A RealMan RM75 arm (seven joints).
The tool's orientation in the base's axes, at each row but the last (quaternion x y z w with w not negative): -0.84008 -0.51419 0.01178 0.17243; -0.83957 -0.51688 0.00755 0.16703; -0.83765 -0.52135 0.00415 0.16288; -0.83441 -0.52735 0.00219 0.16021; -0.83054 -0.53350 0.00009 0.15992; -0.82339 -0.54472 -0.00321 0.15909
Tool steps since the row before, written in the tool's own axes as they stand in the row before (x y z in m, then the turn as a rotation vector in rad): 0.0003 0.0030 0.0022 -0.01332 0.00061 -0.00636; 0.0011 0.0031 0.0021 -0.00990 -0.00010 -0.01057; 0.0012 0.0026 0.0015 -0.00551 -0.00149 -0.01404; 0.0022 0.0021 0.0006 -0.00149 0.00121 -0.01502; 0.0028 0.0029 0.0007 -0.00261 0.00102 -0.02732; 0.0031 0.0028 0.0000 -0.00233 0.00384 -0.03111
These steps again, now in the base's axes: 0.0023 -0.0004 -0.0029 -0.00449 -0.01358 0.00370; 0.0028 0.0003 -0.0027 -0.00274 -0.01146 0.00842; 0.0025 0.0004 -0.0019 -0.00133 -0.00799 0.01281; 0.0027 0.0013 -0.0008 0.00300 -0.00577 0.01368; 0.0037 0.0016 -0.0010 0.00445 -0.00995 0.02521; 0.0038 0.0018 -0.0002 0.00773 -0.01171 0.02813
